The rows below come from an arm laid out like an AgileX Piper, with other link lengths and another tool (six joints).
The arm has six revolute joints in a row. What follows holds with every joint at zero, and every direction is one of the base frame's. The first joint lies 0.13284 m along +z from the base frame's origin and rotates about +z. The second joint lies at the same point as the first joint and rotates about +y. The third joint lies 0.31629 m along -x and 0.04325 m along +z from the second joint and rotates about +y. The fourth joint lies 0.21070 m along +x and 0.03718 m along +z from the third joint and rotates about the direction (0.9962, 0, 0.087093). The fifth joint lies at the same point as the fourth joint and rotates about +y. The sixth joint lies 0.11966 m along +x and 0.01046 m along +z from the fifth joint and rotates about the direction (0.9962, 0, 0.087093). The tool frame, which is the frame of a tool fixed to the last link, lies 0.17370 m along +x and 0.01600 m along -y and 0.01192 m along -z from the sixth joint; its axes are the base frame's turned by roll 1.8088, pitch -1.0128 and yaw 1.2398 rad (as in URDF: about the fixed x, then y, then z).
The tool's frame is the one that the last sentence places.
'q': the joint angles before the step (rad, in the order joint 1, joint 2, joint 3, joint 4, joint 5, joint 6). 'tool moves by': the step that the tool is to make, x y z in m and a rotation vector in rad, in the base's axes. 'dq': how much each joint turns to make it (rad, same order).
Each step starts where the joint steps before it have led.
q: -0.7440, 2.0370, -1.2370, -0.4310, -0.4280, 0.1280
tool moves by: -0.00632, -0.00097, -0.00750, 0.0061, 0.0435, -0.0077
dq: 0.0000, -0.0050, -0.0061, -0.0140, 0.0521, 0.0000
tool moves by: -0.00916, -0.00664, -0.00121, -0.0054, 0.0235, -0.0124
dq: -0.0150, -0.0070, -0.0019, -0.0173, 0.0249, 0.0003
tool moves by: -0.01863, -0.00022, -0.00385, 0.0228, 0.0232, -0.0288
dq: -0.0160, -0.0330, 0.0389, -0.0008, 0.0281, 0.0098
